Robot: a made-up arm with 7 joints. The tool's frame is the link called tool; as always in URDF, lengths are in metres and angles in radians. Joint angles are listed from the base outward.
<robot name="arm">
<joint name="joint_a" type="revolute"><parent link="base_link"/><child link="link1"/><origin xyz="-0.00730 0.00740 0.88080" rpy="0.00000 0.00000 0.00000"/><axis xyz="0 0 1"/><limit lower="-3.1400" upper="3.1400"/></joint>
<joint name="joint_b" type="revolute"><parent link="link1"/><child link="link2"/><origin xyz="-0.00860 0.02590 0.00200" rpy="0.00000 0.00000 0.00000"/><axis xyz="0 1 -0.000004"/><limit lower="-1.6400" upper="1.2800"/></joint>
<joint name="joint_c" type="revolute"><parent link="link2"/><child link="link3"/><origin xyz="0.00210 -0.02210 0.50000" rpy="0.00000 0.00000 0.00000"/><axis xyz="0 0 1"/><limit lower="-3.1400" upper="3.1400"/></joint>
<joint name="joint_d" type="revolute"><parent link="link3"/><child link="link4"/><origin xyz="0.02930 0.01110 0.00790" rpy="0.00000 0.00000 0.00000"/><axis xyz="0 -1 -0.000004"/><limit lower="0.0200" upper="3.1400"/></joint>
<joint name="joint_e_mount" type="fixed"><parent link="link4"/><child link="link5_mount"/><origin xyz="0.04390 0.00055 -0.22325" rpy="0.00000 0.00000 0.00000"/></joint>
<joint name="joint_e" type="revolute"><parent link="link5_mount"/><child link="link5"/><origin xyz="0.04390 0.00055 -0.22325" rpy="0.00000 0.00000 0.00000"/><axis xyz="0 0.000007 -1"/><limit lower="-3.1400" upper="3.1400"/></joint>
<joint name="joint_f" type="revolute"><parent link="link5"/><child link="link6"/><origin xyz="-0.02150 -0.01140 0.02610" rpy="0.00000 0.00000 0.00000"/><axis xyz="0 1 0.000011"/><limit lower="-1.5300" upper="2.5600"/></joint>
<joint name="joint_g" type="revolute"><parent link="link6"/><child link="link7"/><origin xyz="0.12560 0.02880 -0.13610" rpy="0.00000 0.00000 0.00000"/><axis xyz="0 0.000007 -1"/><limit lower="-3.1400" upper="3.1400"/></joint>
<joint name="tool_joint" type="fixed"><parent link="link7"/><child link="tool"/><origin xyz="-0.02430 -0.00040 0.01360" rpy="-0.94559 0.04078 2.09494"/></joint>
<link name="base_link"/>
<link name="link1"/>
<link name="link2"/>
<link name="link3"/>
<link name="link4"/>
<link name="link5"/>
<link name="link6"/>
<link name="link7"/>
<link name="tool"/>
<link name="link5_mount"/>
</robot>
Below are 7 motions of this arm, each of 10 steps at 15 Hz.
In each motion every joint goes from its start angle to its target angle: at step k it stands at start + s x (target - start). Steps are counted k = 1, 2, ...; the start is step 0. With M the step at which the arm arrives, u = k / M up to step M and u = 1 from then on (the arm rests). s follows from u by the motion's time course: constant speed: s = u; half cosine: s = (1 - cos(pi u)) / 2; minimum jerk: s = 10 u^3 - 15 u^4 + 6 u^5.
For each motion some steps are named. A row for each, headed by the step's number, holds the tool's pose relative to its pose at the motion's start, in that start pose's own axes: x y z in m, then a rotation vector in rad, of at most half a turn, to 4 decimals.
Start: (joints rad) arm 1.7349 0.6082 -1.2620 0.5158 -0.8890 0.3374 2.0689
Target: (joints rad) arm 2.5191 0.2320 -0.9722 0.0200 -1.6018 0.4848 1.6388
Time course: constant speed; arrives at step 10
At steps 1, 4, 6, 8, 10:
1: -0.0043 0.0125 0.0501 -0.0250 -0.1758 0.0805
4: -0.0519 0.0584 0.1771 -0.1586 -0.7024 0.3402
6: -0.1054 0.0934 0.2337 -0.2958 -1.0455 0.5288
8: -0.1672 0.1285 0.2629 -0.4719 -1.3748 0.7300
10: -0.2287 0.1602 0.2643 -0.6881 -1.6832 0.9440

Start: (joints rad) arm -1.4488 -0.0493 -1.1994 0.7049 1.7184 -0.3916 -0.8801
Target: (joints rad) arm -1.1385 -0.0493 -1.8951 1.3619 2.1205 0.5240 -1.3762
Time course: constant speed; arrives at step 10
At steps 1, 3, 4, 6, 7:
1: 0.0016 -0.0093 -0.0256 -0.0273 -0.0159 -0.0895
3: 0.0017 -0.0368 -0.0787 -0.1223 -0.0580 -0.2588
4: -0.0003 -0.0554 -0.1058 -0.1892 -0.0835 -0.3360
6: -0.0096 -0.1029 -0.1590 -0.3588 -0.1422 -0.4691
7: -0.0172 -0.1318 -0.1841 -0.4600 -0.1747 -0.5229

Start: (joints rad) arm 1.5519 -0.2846 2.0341 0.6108 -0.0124 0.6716 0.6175
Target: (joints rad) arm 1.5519 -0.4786 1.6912 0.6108 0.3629 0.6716 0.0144
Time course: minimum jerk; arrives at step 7
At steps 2, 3, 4, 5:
2: -0.0196 0.0018 -0.0070 0.0120 -0.0015 -0.0122
3: -0.0506 0.0047 -0.0150 0.0208 -0.0027 -0.0312
4: -0.0880 0.0078 -0.0198 0.0163 -0.0018 -0.0519
5: -0.1196 0.0103 -0.0199 0.0004 0.0014 -0.0657

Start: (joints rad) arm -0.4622 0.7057 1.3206 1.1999 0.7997 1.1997 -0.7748
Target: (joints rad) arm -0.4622 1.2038 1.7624 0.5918 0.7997 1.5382 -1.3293
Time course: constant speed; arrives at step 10
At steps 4, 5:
4: 0.0718 0.1471 0.0018 -0.0048 -0.4355 -0.3167
5: 0.0998 0.1759 0.0061 -0.0197 -0.5490 -0.3902

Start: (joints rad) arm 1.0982 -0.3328 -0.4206 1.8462 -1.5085 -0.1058 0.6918
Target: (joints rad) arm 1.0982 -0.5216 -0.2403 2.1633 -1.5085 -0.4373 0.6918
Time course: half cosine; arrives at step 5
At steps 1, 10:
1: -0.0269 -0.0208 -0.0035 -0.0558 0.0292 0.0259
10: -0.2526 -0.2533 0.0402 -0.5709 0.2616 0.3271

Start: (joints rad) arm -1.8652 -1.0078 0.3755 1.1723 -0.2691 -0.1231 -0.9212
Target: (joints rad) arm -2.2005 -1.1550 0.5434 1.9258 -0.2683 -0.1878 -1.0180
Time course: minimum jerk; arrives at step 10
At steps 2, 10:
2: -0.0256 -0.0082 -0.0013 0.0102 0.0073 0.0531
10: -0.3307 -0.3136 -0.0841 0.0635 0.0925 0.9132

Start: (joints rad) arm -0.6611 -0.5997 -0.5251 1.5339 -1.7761 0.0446 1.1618
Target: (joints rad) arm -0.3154 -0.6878 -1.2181 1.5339 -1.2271 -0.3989 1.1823
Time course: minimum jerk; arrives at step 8
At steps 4, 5, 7, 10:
4: -0.0691 0.0758 0.0917 0.0128 0.3071 -0.2546
5: -0.0962 0.1126 0.1390 0.0077 0.4601 -0.3407
7: -0.1227 0.1563 0.1989 -0.0031 0.6428 -0.4127
10: -0.1242 0.1590 0.2028 -0.0039 0.6542 -0.4161

